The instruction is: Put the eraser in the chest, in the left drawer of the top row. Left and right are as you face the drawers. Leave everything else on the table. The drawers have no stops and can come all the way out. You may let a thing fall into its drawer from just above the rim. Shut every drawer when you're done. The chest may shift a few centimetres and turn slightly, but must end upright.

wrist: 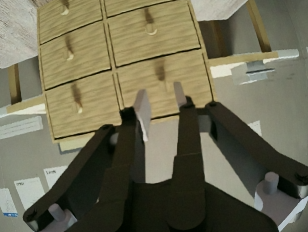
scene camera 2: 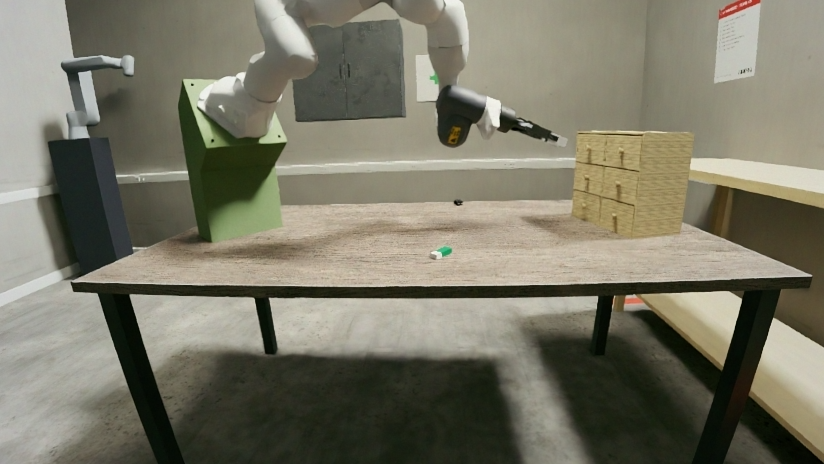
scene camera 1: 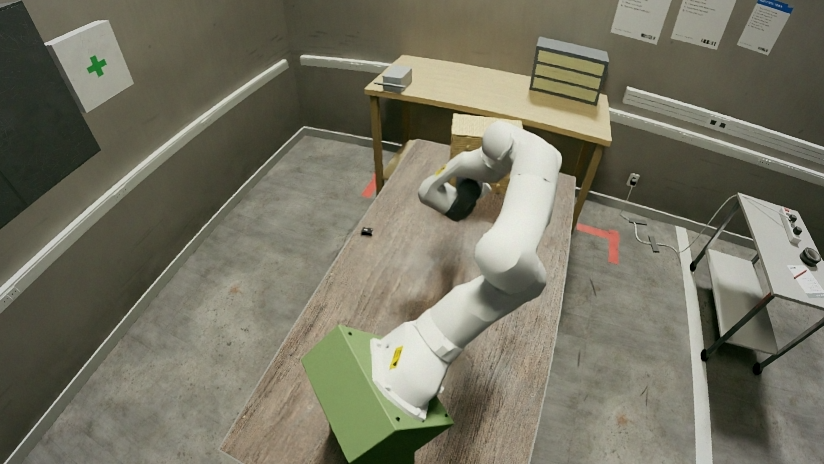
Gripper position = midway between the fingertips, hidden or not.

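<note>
The scene shows the gripper (scene camera 2: 562, 142), and the wrist view takes in the gripper (wrist: 161, 97) as well.
</note>
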